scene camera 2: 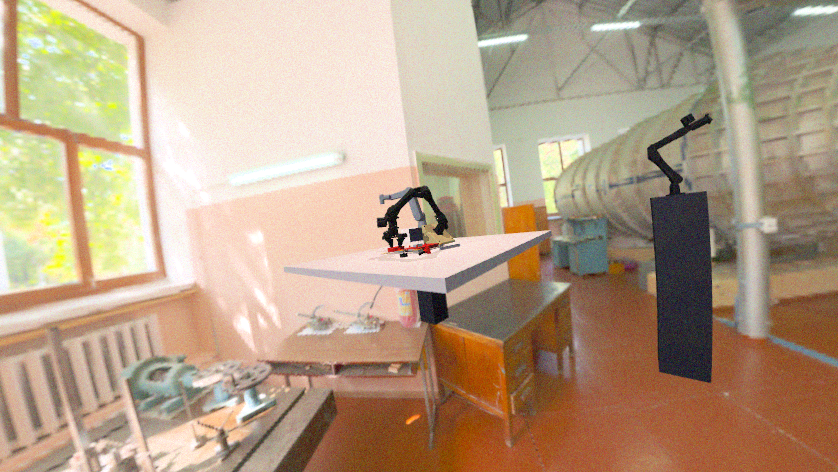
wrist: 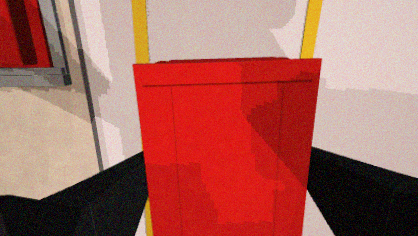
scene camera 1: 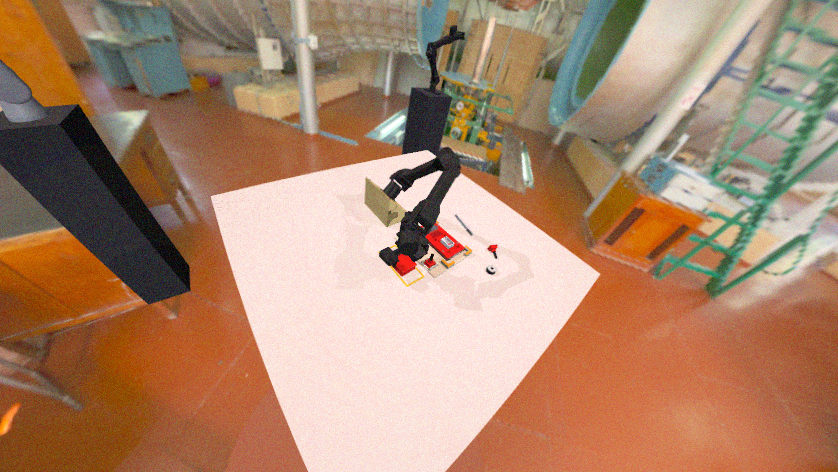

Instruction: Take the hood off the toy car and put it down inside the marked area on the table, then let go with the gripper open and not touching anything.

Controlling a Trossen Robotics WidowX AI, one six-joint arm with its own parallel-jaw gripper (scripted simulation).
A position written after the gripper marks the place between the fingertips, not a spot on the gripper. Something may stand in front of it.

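Scene:
Gripper (wrist: 224,156): carrying a red hood (wrist: 230,139).

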